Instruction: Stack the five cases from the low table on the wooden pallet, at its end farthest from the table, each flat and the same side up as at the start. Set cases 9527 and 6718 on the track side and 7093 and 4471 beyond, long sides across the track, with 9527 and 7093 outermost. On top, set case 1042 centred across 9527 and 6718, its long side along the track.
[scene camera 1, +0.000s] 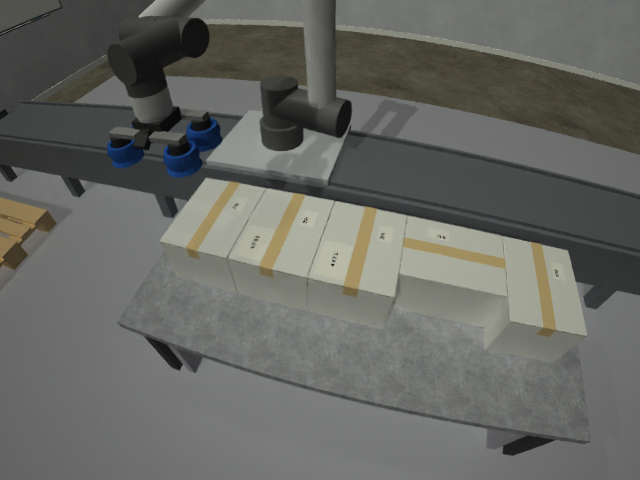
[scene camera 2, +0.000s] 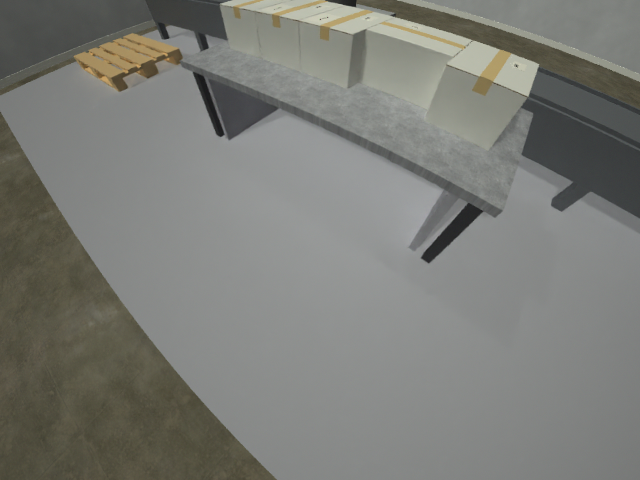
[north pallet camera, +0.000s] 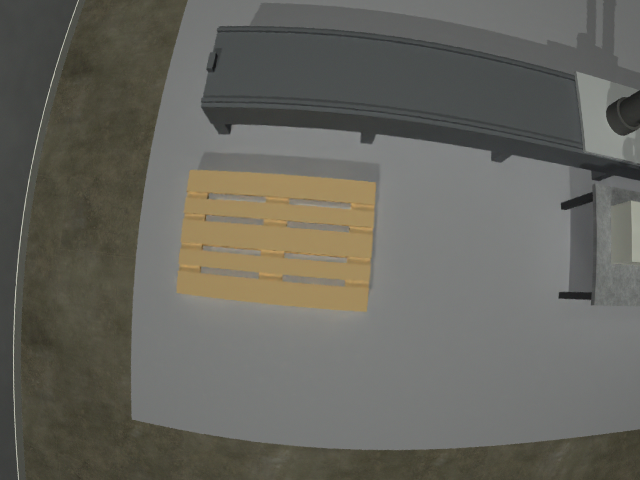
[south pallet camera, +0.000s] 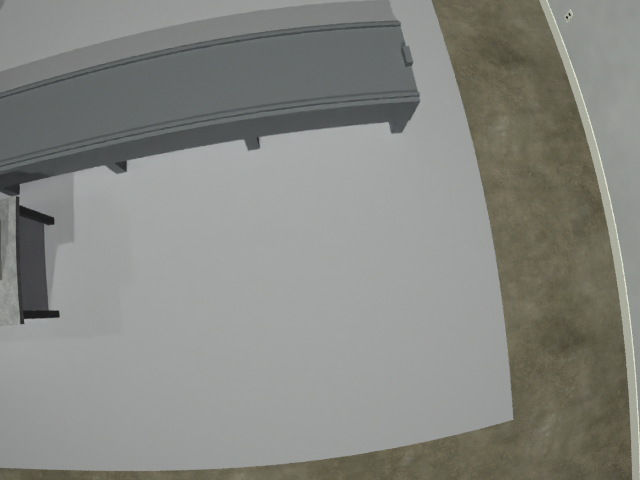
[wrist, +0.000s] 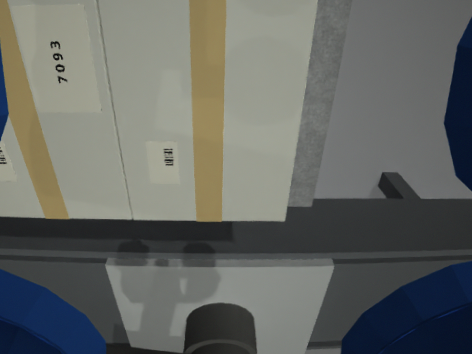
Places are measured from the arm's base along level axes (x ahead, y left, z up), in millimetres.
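Pixels of known places: end effector, tool point: (scene camera 1: 166, 149) (wrist: 228, 241); arm's base, origin of the base link: (scene camera 1: 282, 139) (north pallet camera: 618, 119) (wrist: 220, 323).
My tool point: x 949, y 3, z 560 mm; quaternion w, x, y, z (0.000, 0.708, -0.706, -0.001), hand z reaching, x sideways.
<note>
Ahead of a thing's pixels: the offset from my tool point to its middle. Level surfaces: height alone.
Five white taped cases stand in a row on the grey low table {600 mm down} (scene camera 1: 310, 351) (scene camera 2: 336, 108). From the pallet end: an end case {119 mm back, 23 mm left, 487 mm down} (scene camera 1: 206, 217) (scene camera 2: 240, 33) (wrist: 255, 100), number unreadable; case 7093 {119 mm back, 313 mm left, 487 mm down} (scene camera 1: 276, 217) (wrist: 75, 140); case 4471 {119 mm back, 604 mm left, 487 mm down} (scene camera 1: 343, 222) (scene camera 2: 328, 56); a case turned along the table {167 mm back, 942 mm left, 487 mm down} (scene camera 1: 454, 273) (scene camera 2: 403, 67); and a far-end case {119 mm back, 1280 mm left, 487 mm down} (scene camera 1: 522, 279) (scene camera 2: 465, 103). The last two numbers are unreadable. The wooden pallet (scene camera 1: 23, 209) (north pallet camera: 279, 237) bears no case. My gripper (scene camera 1: 160, 138), four blue cups, is open and empty, raised near the end case.
The floor rail (scene camera 1: 465, 180) (north pallet camera: 387, 72) (south pallet camera: 258, 67) runs behind the table. Its white carriage (scene camera 1: 232, 149) (north pallet camera: 594, 118) (wrist: 275, 300) stands behind the pallet-end cases, with the arm rising from it. A stretch of floor separates table and pallet.
</note>
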